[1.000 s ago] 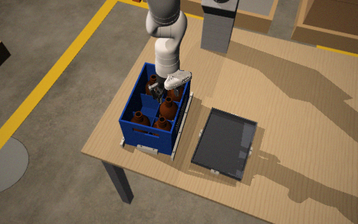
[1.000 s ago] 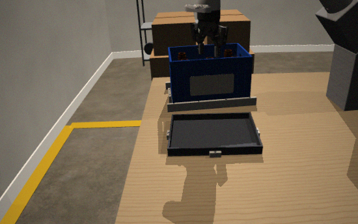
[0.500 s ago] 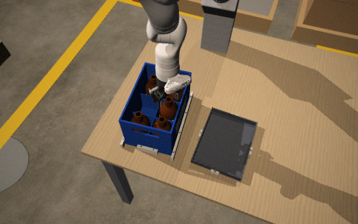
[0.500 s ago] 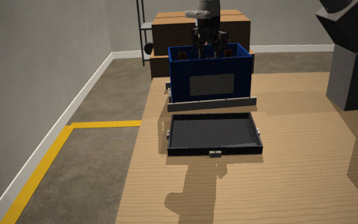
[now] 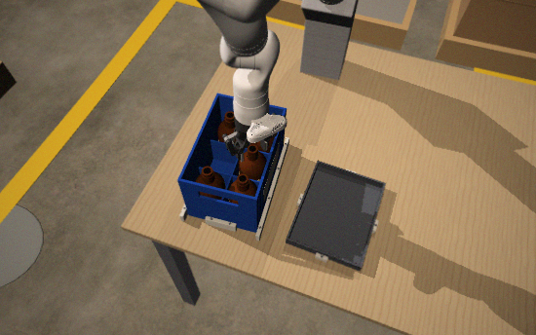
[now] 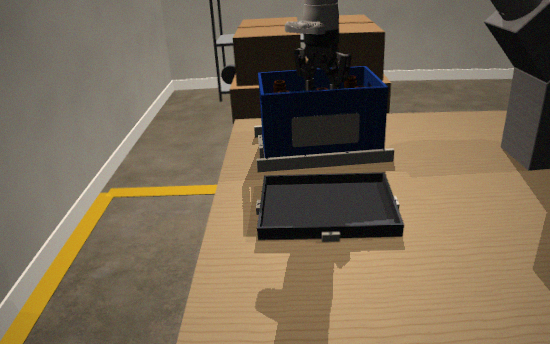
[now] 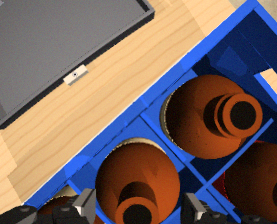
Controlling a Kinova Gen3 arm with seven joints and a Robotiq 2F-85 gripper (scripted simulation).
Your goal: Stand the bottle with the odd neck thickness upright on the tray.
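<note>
My hand is 70 mm above the blue crate, 40 mm to the left of it and 10 mm short of it. From my hand the other things lie so: dark grey tray (230 mm to the left, 140 mm below, 40 mm behind).
</note>
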